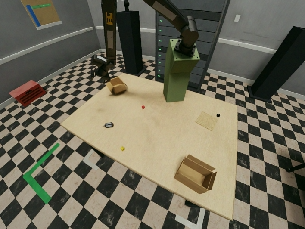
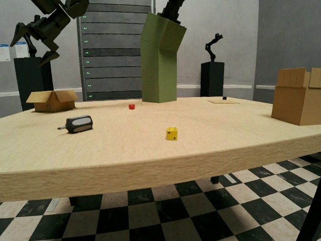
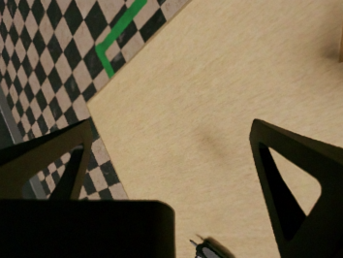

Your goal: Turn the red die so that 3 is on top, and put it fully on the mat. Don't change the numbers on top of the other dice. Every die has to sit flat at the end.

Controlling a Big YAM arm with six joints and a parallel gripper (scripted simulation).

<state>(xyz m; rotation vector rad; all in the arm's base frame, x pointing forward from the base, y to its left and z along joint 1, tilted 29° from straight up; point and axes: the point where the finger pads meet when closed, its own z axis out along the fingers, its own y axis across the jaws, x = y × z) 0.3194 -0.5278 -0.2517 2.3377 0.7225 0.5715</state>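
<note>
Right now my hand is 35 cm to the right of the red die, 21 cm above it and 6 cm past it. Round my hand: black-handled tool: 21 cm ahead, 20 cm below, 19 cm to the left; then cardboard box: 83 cm to the left, 31 cm ahead, 15 cm below; then yellow die: 40 cm to the left, 32 cm ahead, 21 cm below.
</note>
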